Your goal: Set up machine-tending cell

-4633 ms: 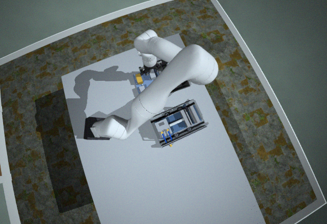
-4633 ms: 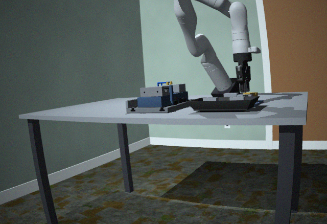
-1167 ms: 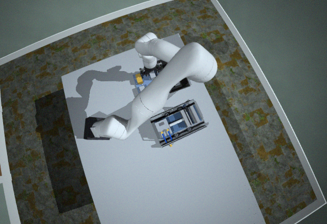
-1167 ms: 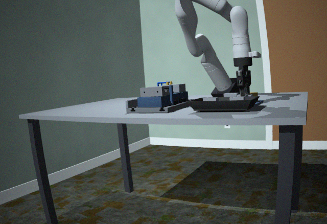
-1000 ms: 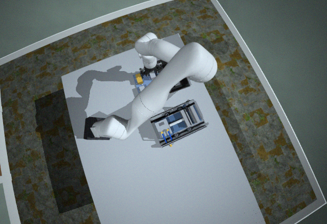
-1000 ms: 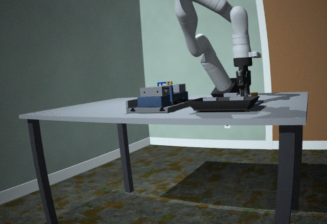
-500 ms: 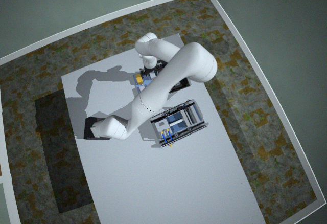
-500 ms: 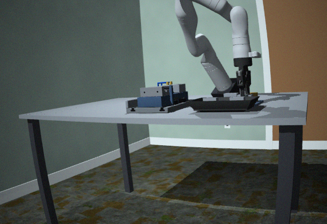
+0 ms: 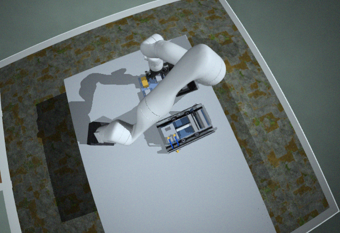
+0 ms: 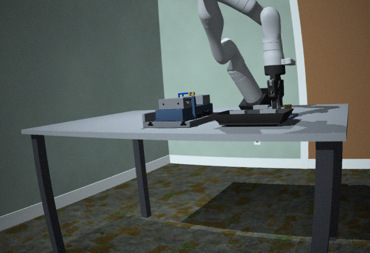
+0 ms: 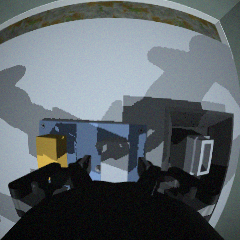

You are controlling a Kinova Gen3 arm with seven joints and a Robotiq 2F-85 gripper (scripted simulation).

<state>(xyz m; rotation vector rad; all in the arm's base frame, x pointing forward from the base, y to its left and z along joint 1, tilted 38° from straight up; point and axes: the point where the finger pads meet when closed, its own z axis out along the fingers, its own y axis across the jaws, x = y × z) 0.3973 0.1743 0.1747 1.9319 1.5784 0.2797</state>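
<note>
Now: the brass blank 9 cm behind my hand, 3 cm to the left of it and 2 cm below it. Also, from my hand: vise 7 cm behind, 34 cm to the right, 1 cm below.
</note>
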